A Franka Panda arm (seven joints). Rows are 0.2 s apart.
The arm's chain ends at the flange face. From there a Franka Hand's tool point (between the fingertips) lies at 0.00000 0.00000 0.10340 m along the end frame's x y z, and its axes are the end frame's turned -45 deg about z.
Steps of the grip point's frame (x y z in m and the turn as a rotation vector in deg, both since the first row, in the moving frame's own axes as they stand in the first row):
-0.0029 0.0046 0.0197 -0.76 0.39 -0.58
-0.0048 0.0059 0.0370 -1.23 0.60 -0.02
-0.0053 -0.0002 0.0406 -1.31 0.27 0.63
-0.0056 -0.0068 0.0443 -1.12 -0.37 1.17
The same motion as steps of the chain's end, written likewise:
-0.0003 0.0048 0.0197 -0.26 0.81 -0.58
-0.0016 0.0068 0.0370 -0.45 1.29 -0.02
-0.0059 0.0023 0.0406 -0.74 1.12 0.63
-0.0097 -0.0028 0.0443 -1.05 0.53 1.17

